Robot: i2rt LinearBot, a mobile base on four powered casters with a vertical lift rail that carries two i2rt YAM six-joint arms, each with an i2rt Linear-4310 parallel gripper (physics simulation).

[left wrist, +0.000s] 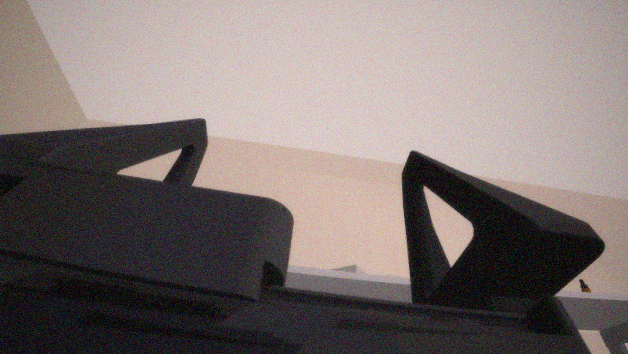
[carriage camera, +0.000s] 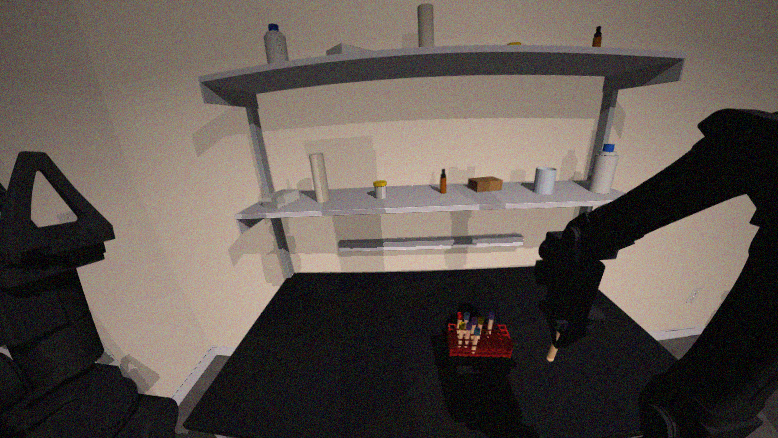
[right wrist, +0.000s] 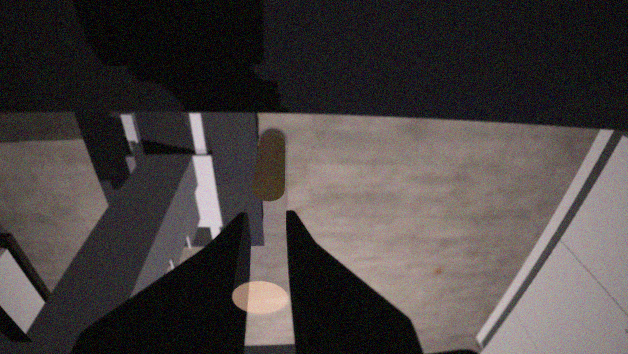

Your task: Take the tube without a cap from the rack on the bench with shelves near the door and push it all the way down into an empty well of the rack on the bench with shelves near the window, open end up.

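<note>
The uncapped tube (carriage camera: 552, 352) (right wrist: 270, 167) is pale and clear with a rounded lower end. My right gripper (carriage camera: 557, 332) (right wrist: 268, 224) is shut on it and holds it above the bench's black top, to the right of the red rack in the carriage view, tilted slightly there. The round open end shows between the fingers in the right wrist view. The red rack (carriage camera: 496, 348) holds several capped tubes at its left and middle; its right part shows no tubes. My left gripper (left wrist: 307, 146) is open and empty, up at the left, far from the rack.
The black bench top (carriage camera: 337, 337) carries the rack. Behind it, a grey lower shelf (carriage camera: 413, 204) holds bottles, a jar, a brown box and a beaker. An upper shelf (carriage camera: 462, 62) holds more bottles. In the right wrist view, the bench edge and floor (right wrist: 390, 200) show.
</note>
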